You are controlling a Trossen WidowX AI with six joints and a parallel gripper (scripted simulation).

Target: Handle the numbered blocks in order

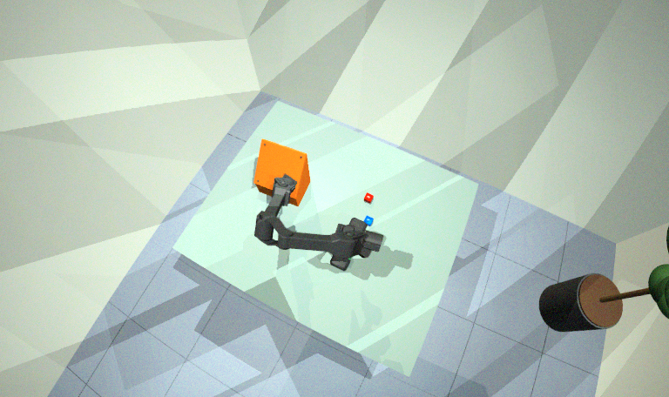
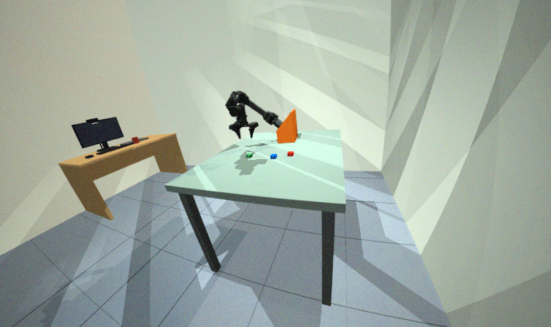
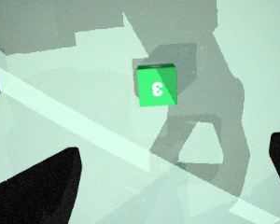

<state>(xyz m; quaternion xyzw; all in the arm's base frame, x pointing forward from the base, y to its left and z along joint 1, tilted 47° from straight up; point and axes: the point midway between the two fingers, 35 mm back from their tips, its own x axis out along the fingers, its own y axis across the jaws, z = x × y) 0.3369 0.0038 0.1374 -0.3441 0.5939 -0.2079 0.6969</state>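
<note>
Now: the blue block 10 mm behind my gripper tip, 180 mm to the left of it and 110 mm below it. Round my gripper tip: red block 60 mm behind, 270 mm to the left, 110 mm below; then green block 110 mm below.
</note>
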